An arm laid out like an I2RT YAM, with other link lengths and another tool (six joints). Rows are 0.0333 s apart.
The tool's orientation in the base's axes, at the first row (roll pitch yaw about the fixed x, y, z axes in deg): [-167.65, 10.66, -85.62]
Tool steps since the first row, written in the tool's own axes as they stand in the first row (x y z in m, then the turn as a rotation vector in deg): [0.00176, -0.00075, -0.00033, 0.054, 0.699, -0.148]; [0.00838, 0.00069, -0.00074, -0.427, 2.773, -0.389]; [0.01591, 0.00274, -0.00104, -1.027, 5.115, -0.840]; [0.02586, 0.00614, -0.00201, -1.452, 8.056, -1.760]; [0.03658, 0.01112, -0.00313, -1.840, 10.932, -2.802]
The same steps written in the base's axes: [0.00080, -0.00176, 0.00015, -0.708, -0.107, -0.015]; [-0.00019, -0.00838, -0.00098, -2.819, 0.244, -0.130]; [-0.00169, -0.01589, -0.00252, -5.242, 0.661, -0.079]; [-0.00446, -0.02595, -0.00414, -8.331, 0.794, 0.265]; [-0.00874, -0.03685, -0.00610, -11.378, 0.868, 0.732]
